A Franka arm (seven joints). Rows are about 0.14 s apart.
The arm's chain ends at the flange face. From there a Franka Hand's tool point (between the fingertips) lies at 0.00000 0.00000 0.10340 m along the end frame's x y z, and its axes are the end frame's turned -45 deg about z.
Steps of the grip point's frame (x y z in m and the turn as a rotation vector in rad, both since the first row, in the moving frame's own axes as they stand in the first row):
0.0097, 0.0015, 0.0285, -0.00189, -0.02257, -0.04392
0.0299, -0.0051, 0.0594, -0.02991, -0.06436, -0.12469
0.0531, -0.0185, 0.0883, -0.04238, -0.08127, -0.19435
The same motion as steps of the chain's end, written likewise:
0.0094, -0.0076, 0.0285, -0.01730, -0.01462, -0.04392
0.0196, -0.0318, 0.0597, -0.06666, -0.02436, -0.12469
0.0264, -0.0599, 0.0887, -0.08743, -0.02750, -0.19435

